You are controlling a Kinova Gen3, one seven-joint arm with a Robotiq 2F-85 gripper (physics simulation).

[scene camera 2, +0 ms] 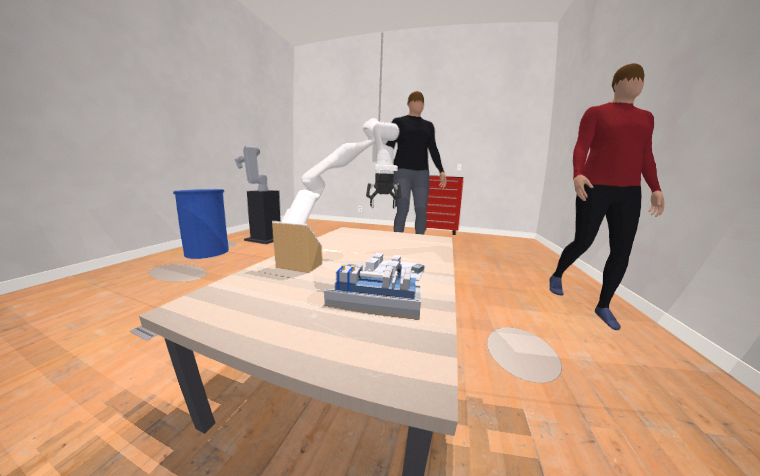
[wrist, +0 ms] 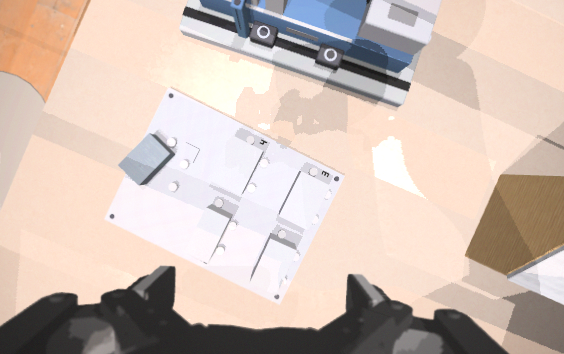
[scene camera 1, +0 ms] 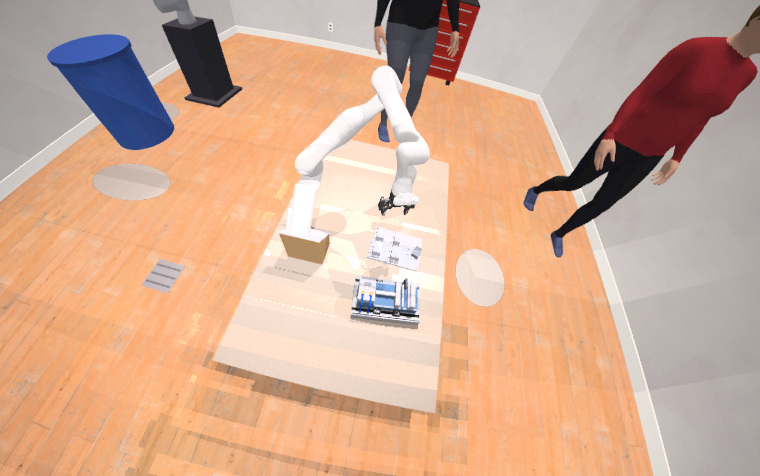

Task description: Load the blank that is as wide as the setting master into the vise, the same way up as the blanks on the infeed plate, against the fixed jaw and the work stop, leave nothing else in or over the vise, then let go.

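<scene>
My gripper is open and empty, high above the table behind the infeed plate. The white infeed plate carries pale blanks among small pins; marks like 4 and 3 show beside two. A darker grey-blue block sits turned, apparently tilted, at the plate's edge beside pins. The blue vise has several grey pieces across it. I cannot tell which piece is the setting master or whether a blank is seated.
The vise stands on a grey base, in front of the infeed plate. The arm's wooden mounting block stands left of both in the scene views. Two people stand beyond the table.
</scene>
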